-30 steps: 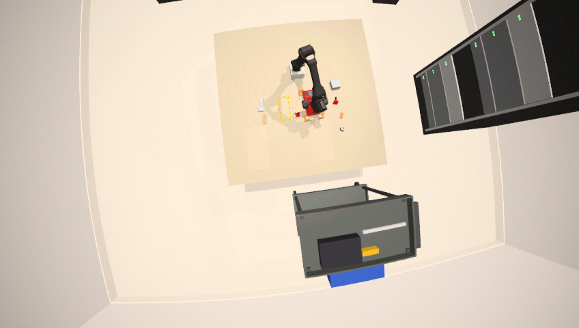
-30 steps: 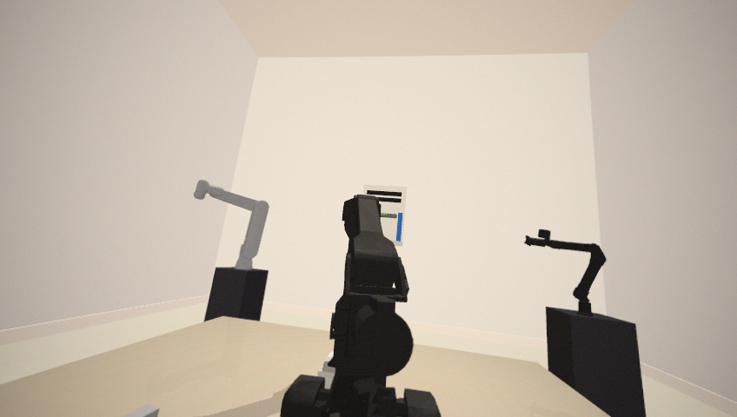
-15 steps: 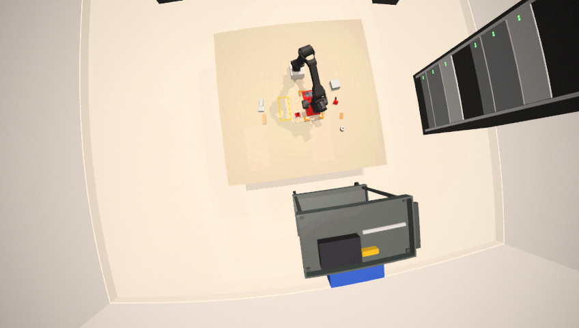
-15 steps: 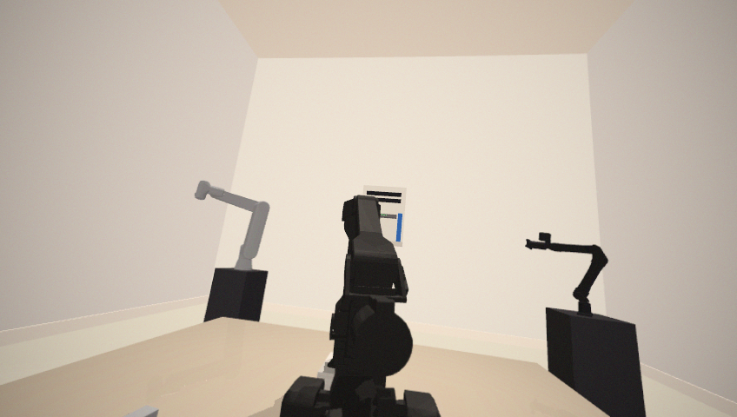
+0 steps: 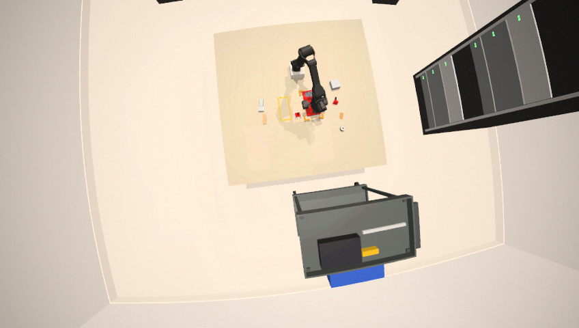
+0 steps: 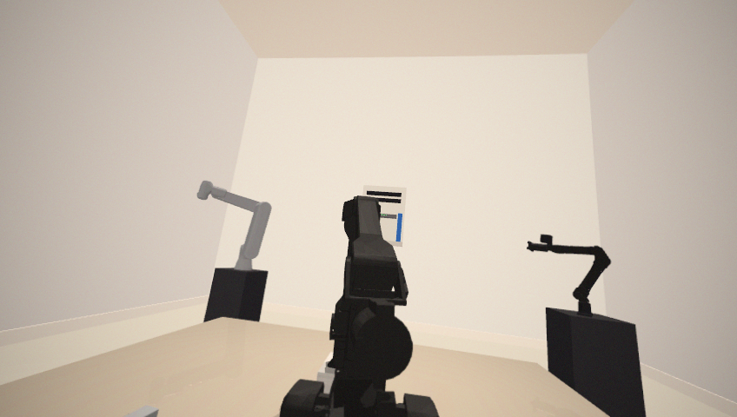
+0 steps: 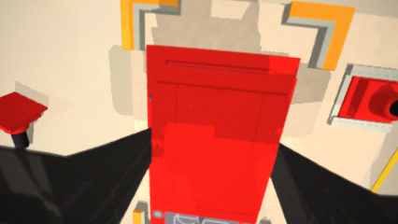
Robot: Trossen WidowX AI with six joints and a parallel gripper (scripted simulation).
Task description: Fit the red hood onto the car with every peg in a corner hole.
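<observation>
The jig lies 2 cm behind my gripper tip, 3 cm to the right of it and 3 cm below it. Round my gripper tip: red hood (1 cm above).
</observation>
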